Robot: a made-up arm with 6 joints. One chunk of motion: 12 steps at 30 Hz.
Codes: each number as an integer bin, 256 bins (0 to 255) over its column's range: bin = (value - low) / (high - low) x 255, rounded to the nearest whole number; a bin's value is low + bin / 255 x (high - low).
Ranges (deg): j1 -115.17..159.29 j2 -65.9..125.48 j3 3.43..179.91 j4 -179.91..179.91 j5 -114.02..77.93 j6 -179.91..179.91
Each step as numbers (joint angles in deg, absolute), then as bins.
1 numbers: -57.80 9.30 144.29 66.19 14.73 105.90
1 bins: 53 100 204 174 171 203
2 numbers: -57.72 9.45 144.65 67.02 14.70 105.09
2 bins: 53 100 204 175 171 202
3 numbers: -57.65 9.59 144.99 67.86 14.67 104.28
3 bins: 53 101 205 176 171 201
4 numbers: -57.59 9.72 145.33 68.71 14.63 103.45
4 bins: 53 101 205 176 171 201
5 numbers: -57.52 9.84 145.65 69.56 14.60 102.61
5 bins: 54 101 205 177 171 200
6 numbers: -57.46 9.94 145.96 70.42 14.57 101.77
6 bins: 54 101 206 177 171 200
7 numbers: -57.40 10.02 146.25 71.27 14.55 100.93
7 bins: 54 101 206 178 171 199
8 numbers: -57.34 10.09 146.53 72.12 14.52 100.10
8 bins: 54 101 207 179 171 198
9 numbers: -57.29 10.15 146.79 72.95 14.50 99.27
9 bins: 54 101 207 179 171 198
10 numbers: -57.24 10.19 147.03 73.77 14.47 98.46
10 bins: 54 101 207 180 171 197
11 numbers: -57.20 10.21 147.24 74.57 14.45 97.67
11 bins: 54 101 208 180 171 197
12 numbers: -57.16 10.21 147.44 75.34 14.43 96.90
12 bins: 54 101 208 181 171 196
